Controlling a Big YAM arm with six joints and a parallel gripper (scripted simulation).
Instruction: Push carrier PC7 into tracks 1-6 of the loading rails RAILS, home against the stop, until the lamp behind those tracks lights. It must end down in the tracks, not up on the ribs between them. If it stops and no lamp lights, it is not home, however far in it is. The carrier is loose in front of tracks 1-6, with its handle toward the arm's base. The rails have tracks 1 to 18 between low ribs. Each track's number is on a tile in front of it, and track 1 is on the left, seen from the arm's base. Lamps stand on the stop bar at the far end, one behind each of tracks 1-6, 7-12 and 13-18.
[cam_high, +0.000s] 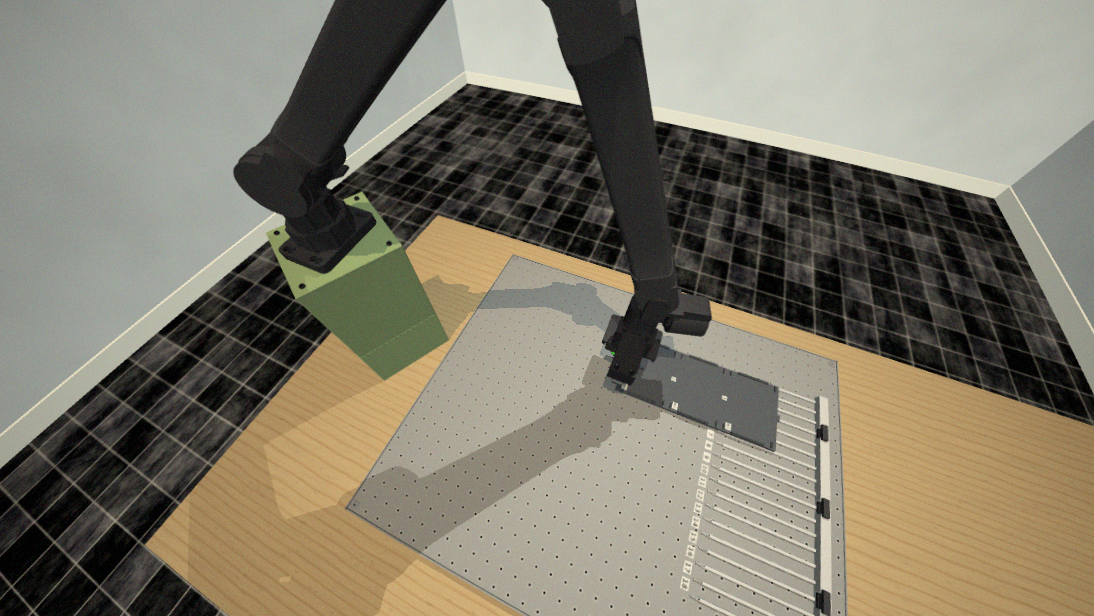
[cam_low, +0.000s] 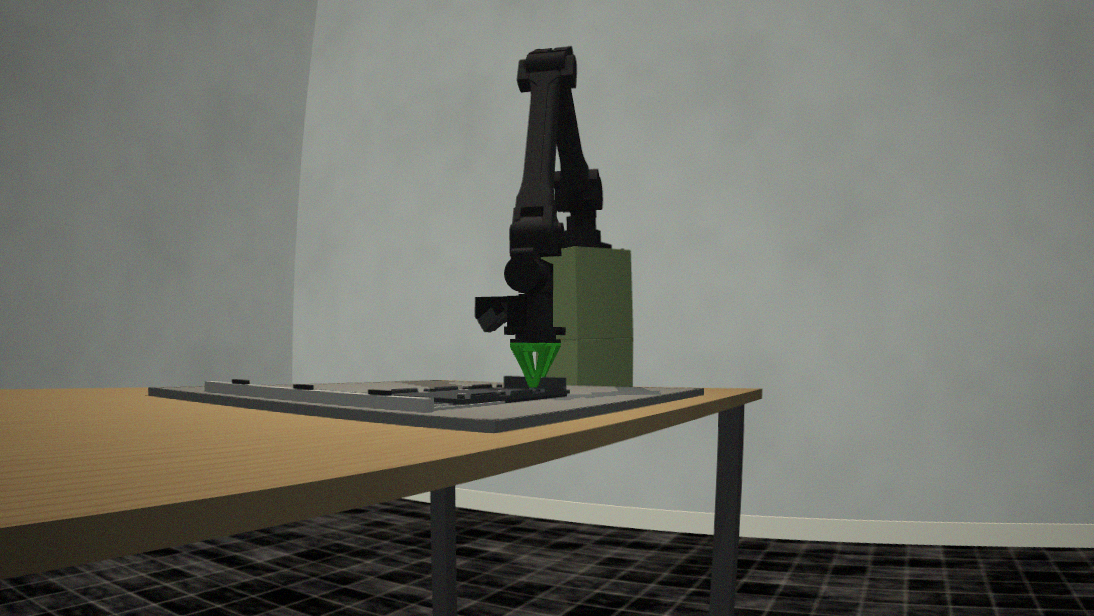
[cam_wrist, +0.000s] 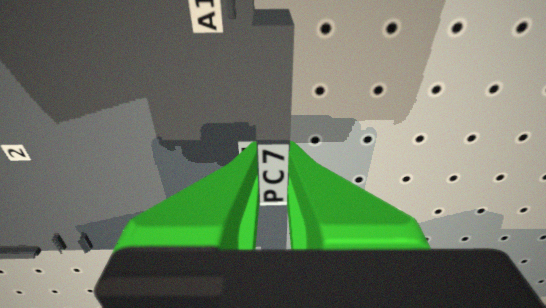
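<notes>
Right now my hand is 160 mm short of the carrier PC7.
</notes>
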